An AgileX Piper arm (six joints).
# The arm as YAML. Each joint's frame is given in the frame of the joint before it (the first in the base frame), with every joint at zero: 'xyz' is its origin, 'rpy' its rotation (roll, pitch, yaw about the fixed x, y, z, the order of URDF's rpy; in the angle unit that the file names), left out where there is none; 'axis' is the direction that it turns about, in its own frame. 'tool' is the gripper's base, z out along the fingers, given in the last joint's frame.
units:
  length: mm
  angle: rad
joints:
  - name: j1
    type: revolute
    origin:
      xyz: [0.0, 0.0, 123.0]
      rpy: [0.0, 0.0, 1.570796]
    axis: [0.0, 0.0, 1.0]
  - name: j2
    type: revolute
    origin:
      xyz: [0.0, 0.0, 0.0]
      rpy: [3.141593, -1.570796, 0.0]
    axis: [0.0, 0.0, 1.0]
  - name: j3
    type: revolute
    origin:
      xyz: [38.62, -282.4, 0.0]
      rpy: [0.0, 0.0, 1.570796]
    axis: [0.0, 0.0, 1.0]
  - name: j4
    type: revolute
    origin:
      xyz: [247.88, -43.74, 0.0]
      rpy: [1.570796, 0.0, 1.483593]
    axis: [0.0, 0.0, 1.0]
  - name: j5
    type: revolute
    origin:
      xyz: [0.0, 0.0, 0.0]
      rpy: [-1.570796, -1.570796, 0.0]
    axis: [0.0, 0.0, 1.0]
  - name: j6
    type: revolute
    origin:
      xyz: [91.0, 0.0, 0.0]
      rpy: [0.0, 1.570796, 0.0]
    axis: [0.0, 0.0, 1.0]
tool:
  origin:
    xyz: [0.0, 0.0, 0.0]
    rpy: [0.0, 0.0, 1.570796]
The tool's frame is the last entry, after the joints.
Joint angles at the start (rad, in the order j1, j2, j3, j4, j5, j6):
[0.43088 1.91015 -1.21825 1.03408 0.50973 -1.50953]
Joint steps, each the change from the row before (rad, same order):
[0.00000 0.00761 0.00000 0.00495 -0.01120 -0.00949]
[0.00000 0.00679 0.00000 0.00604 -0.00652 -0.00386]
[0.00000 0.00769 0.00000 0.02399 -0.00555 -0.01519]
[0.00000 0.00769 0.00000 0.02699 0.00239 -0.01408]
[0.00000 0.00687 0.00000 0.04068 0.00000 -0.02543]
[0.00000 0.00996 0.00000 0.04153 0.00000 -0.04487]
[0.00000 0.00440 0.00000 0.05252 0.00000 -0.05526]
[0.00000 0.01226 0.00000 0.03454 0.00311 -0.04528]
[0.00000 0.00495 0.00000 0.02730 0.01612 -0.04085]
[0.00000 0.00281 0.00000 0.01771 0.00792 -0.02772]
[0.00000 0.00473 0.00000 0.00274 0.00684 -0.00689]
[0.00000 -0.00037 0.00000 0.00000 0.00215 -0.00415]
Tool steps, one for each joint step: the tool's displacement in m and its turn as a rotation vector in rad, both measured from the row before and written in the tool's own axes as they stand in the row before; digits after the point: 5 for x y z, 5 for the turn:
[0.00165 -0.00117 0.00242 0.00750 0.00292 -0.00199]
[0.00143 -0.00069 0.00217 0.00320 0.00213 0.00424]
[0.00092 -0.00058 0.00245 0.00155 -0.00543 0.00913]
[0.00084 0.00012 0.00243 -0.00617 -0.00649 0.01295]
[0.00006 -0.00014 0.00215 -0.00310 -0.01363 0.01338]
[0.00090 -0.00027 0.00309 -0.00366 -0.01156 -0.00392]
[-0.00103 -0.00027 0.00133 0.00010 -0.02109 -0.00696]
[0.00196 -0.00013 0.00369 -0.00616 -0.00686 -0.00933]
[0.00000 0.00117 0.00146 -0.01575 -0.01181 -0.01462]
[-0.00010 0.00050 0.00082 -0.00719 -0.00796 -0.01095]
[0.00113 0.00051 0.00138 -0.00843 0.00075 -0.00224]
[-0.00015 0.00020 -0.00011 -0.00193 -0.00077 -0.00433]

